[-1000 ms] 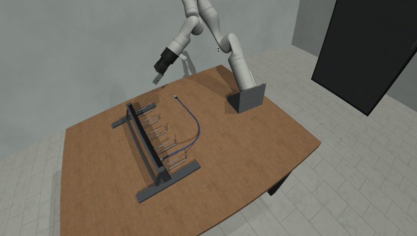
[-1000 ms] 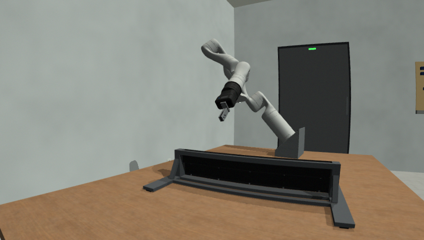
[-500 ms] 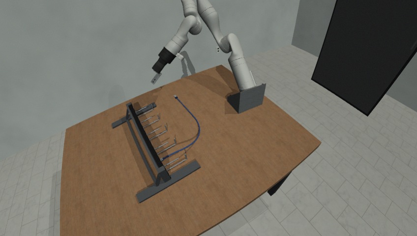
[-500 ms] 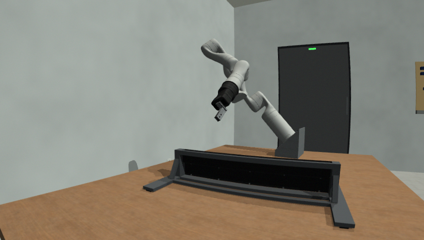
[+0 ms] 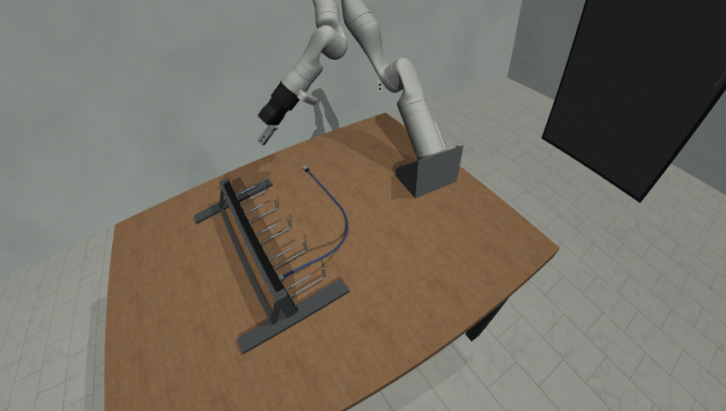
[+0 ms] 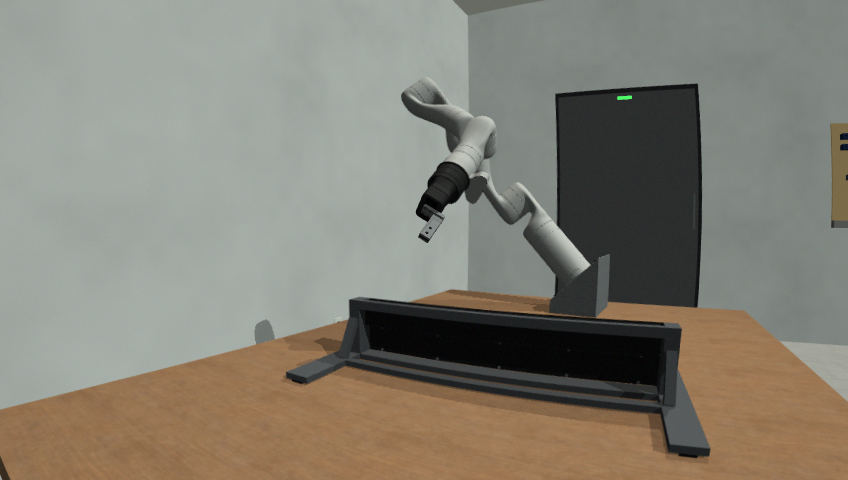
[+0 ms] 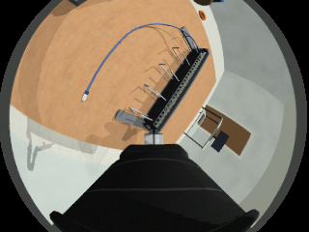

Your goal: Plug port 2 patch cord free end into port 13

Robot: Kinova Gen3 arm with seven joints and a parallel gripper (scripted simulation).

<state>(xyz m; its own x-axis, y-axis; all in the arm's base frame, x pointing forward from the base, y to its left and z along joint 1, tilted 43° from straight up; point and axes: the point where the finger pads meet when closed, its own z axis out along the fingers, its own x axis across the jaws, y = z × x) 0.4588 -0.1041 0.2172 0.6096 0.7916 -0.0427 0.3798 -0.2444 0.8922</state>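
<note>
The pale plug lies 20 cm below my hand, 12 cm behind it and 5 cm to the right of it.
</note>
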